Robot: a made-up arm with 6 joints.
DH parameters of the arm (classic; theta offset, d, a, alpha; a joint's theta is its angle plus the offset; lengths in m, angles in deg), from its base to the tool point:
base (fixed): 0 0.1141 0 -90
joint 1: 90 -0.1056 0.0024 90
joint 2: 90 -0.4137 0.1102 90
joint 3: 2.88 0 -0.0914 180
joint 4: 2.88 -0.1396 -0.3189 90
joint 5: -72.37 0 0.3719 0
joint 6: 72.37 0.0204 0.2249 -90
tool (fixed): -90 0.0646 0 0
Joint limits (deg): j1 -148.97..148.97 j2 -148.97..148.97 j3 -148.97..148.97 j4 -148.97..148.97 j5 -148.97..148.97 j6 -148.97..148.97
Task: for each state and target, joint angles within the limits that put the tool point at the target. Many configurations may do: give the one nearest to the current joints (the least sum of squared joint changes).
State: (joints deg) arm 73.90 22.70 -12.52 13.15 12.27 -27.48
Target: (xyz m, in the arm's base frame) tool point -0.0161 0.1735 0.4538
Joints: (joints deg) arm 90.52 38.77 1.67 -16.03 43.99 -26.71
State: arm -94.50 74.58 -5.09 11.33 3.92 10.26
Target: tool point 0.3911 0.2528 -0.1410
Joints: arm -111.00 56.37 -4.34 10.21 -11.48 10.48
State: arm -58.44 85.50 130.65 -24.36 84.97 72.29
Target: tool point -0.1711 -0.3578 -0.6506
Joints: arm -95.29 114.88 116.01 -12.20 120.54 46.14
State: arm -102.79 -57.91 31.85 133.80 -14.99 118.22
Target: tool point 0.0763 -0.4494 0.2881
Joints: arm -136.46 -76.46 27.60 121.85 -20.40 148.97
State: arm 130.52 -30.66 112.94 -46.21 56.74 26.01
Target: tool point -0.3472 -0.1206 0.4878
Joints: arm 69.21 -26.84 111.15 -35.83 31.89 13.35
